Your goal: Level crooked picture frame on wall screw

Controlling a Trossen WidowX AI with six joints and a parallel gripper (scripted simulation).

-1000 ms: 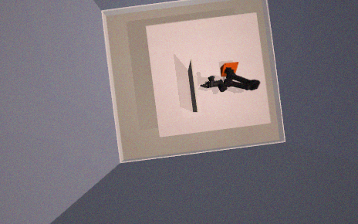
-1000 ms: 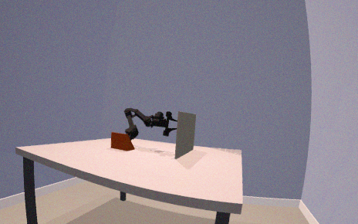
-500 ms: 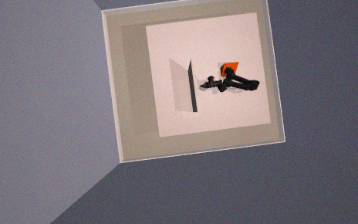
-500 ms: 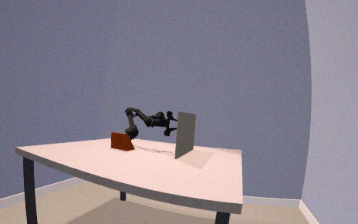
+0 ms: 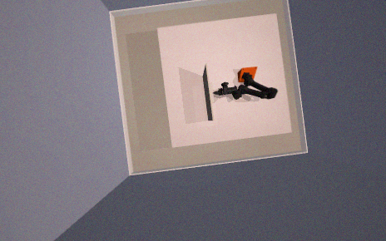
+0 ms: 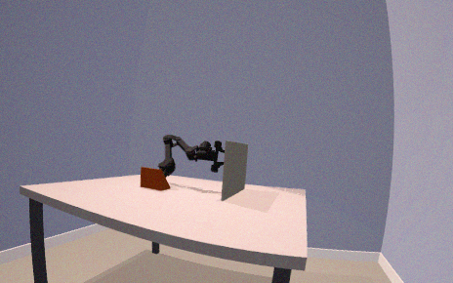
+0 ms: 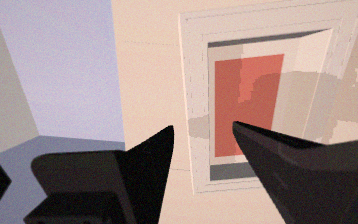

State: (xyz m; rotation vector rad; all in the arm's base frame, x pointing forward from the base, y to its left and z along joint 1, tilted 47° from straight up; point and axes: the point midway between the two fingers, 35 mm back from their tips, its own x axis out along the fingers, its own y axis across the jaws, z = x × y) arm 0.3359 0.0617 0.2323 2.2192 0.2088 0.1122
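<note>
My gripper tip is now 30 mm short of the picture frame and 50 mm above it. Also, from my gripper tip: wall panel (40 mm ahead, 10 mm to the left, 60 mm below).
</note>
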